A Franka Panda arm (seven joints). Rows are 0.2 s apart.
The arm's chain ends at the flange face. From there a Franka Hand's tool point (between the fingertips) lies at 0.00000 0.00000 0.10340 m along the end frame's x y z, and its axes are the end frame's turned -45 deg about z.
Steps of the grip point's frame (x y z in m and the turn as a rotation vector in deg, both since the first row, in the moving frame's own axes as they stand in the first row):
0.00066 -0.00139 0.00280 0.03 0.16 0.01
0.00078 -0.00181 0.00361 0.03 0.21 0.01
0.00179 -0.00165 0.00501 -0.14 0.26 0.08
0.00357 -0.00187 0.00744 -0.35 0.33 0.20
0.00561 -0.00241 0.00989 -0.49 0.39 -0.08
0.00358 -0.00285 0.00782 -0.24 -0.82 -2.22
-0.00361 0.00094 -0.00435 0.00 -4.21 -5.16
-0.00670 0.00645 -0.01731 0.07 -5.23 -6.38
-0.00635 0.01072 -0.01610 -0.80 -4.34 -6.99
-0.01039 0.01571 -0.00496 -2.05 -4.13 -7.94
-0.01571 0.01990 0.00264 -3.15 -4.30 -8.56
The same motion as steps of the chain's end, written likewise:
-0.00068 -0.00121 0.00280 0.13 0.09 0.01
-0.00096 -0.00153 0.00361 0.17 0.13 0.01
-0.00041 -0.00228 0.00501 0.08 0.28 0.08
0.00033 -0.00387 0.00744 -0.01 0.48 0.20
0.00114 -0.00580 0.00990 -0.07 0.62 -0.08
0.00123 -0.00591 0.00783 -0.75 -0.41 -2.22
0.00323 -0.00238 -0.00407 -2.98 -2.98 -5.16
0.00620 0.00236 -0.01688 -3.65 -3.75 -6.38
0.00719 0.00526 -0.01579 -3.63 -2.50 -6.99
0.00586 0.01042 -0.00463 -4.37 -1.47 -7.94
0.00371 0.01561 0.00309 -5.27 -0.81 -8.56

